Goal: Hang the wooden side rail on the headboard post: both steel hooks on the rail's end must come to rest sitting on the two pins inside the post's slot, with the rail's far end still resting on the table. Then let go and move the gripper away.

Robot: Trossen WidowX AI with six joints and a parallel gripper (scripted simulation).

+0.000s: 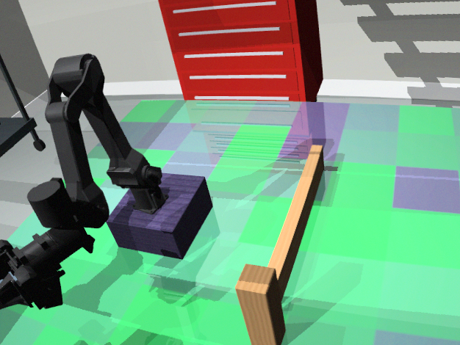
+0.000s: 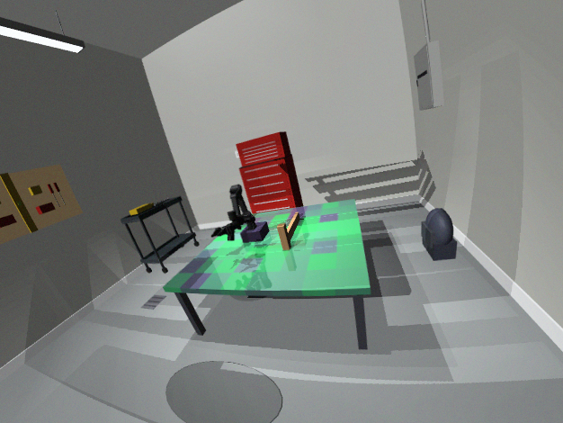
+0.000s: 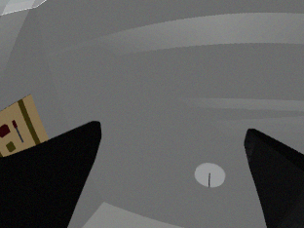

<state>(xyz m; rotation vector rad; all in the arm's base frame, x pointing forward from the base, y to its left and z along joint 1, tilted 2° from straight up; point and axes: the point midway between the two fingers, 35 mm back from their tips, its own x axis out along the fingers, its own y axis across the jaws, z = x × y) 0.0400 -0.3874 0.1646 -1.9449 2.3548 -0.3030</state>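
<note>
Now: gripper tip 34 cm short of the wooden headboard post, 28 cm to the right of it and 15 cm above it.
</note>
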